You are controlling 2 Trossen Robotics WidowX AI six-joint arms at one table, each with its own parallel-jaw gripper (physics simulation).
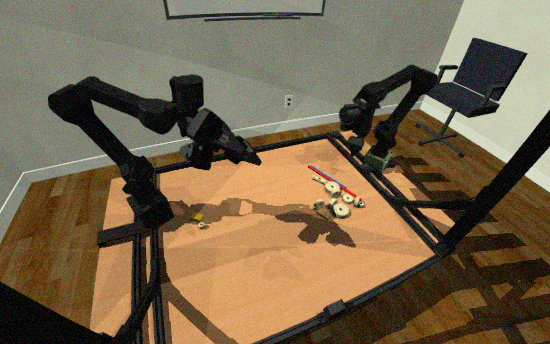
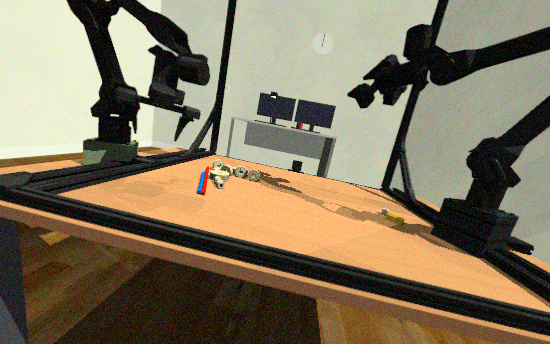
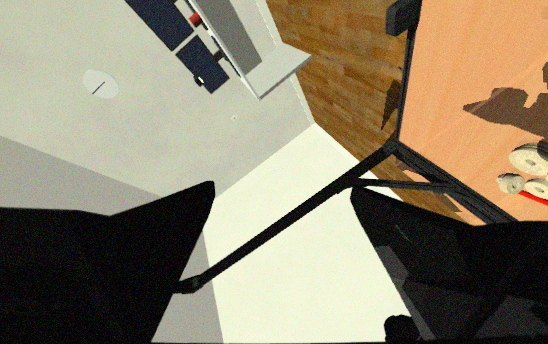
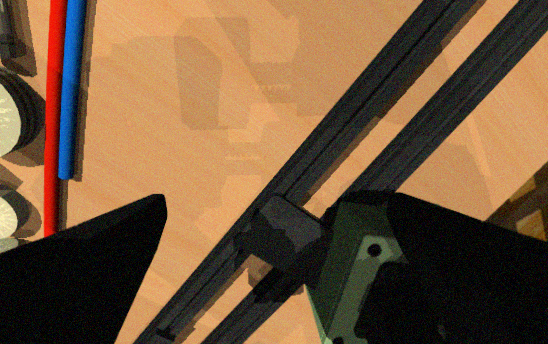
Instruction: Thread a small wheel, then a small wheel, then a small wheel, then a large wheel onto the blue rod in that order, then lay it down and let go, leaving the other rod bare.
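Seen in the pictures: left gripper, fingertip midpoint: [image 1: 252, 158] [image 2: 355, 86] [image 3: 284, 190]; right gripper, fingertip midpoint: [image 1: 355, 149] [image 2: 156, 137] [image 4: 278, 204]; left arm's base at its link origin: [image 1: 145, 198] [image 2: 480, 206]; right arm's base at its link origin: [image 1: 379, 153] [image 2: 114, 140] [image 4: 407, 301].
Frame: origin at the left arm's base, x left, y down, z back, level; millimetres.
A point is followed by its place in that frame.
The blue rod [image 1: 330, 177] @[y 90, x -352, z -601 mm] [image 2: 201, 183] @[y 90, x -300, z -605 mm] [image 4: 71, 100] @[y 91, x -374, z -602 mm] lies flat against the red rod [image 1: 351, 193] @[y 91, x -463, z -579 mm] [image 2: 205, 181] @[y 91, x -321, z -594 mm] [image 4: 53, 100] @[y 91, x -376, z -591 mm]; no wheel shows on either. Pale wheels lie loose beside them: a large wheel [image 1: 329, 192] @[y 92, x -394, z -524 mm], another large wheel [image 1: 338, 213] @[y 79, x -476, z -445 mm] and a small wheel [image 1: 345, 201] @[y 90, x -465, z -524 mm], with more small ones close by. One small pale piece [image 1: 201, 225] @[y 81, x -163, z -89 mm] [image 2: 384, 212] @[y 91, x -154, z -99 mm] lies far off. My left gripper [image 2: 357, 86] @[y -274, x -359, z -149 mm] [image 3: 284, 190] @[y -274, x -359, z -149 mm] is open, empty and high above the table. My right gripper [image 2: 156, 134] @[y -2, x -379, z -727 mm] [image 4: 278, 204] @[y -2, x -379, z -727 mm] is open and empty, above the side rail, to one side of the rods.
A yellow block [image 1: 197, 217] @[y 85, x -124, z -100 mm] [image 2: 394, 218] @[y 88, x -111, z -113 mm] lies by the far-off pale piece near the left arm's base. Black rails [image 1: 395, 197] @[y 64, x -612, z -651 mm] [image 4: 350, 107] @[y 79, x -343, z -778 mm] run along the table's edge past the green right arm base [image 1: 377, 162] @[y 52, x -474, z -793 mm] [image 2: 110, 151] @[y 56, x -410, z -835 mm]. Black frame posts [image 2: 222, 75] @[y -277, x -801, z -544 mm] stand at the corners.
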